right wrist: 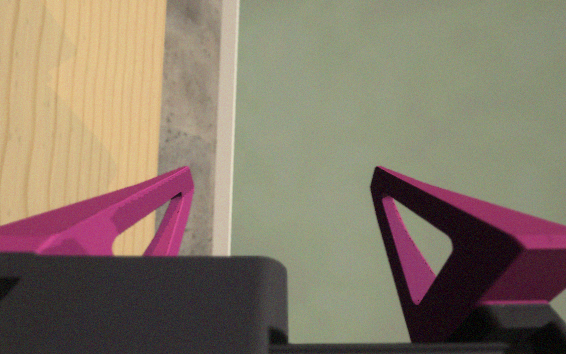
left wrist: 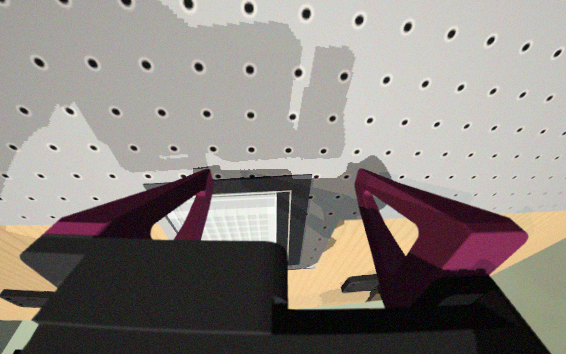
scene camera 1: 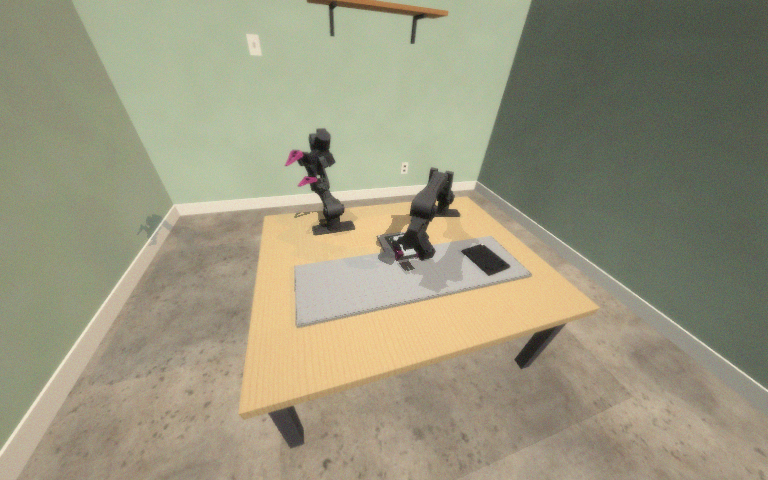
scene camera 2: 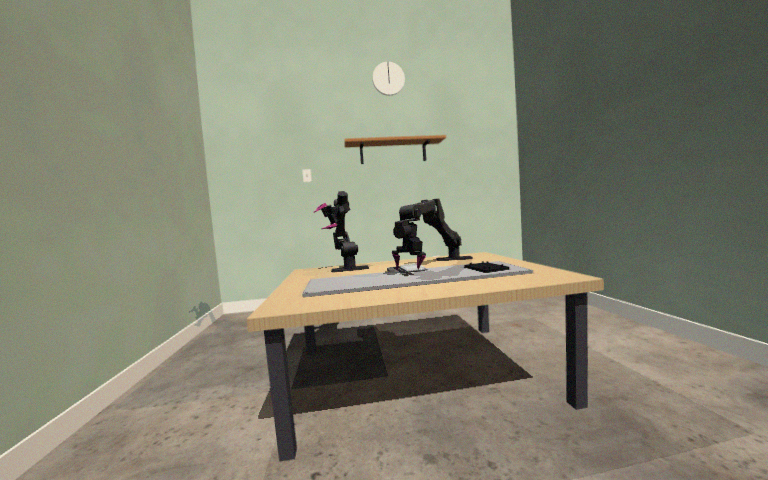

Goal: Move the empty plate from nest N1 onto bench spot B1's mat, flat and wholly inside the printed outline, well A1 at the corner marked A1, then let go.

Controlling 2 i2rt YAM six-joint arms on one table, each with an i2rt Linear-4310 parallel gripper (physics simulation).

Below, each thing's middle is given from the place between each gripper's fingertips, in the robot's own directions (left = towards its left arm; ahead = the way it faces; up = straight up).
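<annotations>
The dark pad with printed outline (left wrist: pixel 292 191) is 10 cm behind my left hand, 4 cm to the left of it and 2 cm below it. The black pad (scene camera 1: pixel 482 257) is 34 cm to the left of that same left hand, 8 cm ahead of it and 1 cm below it. With the well plate (left wrist: pixel 249 216), my left gripper is 1 cm above it, 10 cm past it and 4 cm to the right of it. Going by its middle, the well plate is nearer to my left gripper than to my right gripper.
From my right hand, the well plate is 24 cm ahead, 44 cm to the left and 26 cm below, while the black pad is 41 cm ahead, 73 cm to the left and 26 cm below. My right gripper is 23 cm short of the dark pad with printed outline, 43 cm to the right of it and 27 cm above it. By its middle, that dark pad with printed outline is nearer to my left gripper than to my right gripper.
</annotations>
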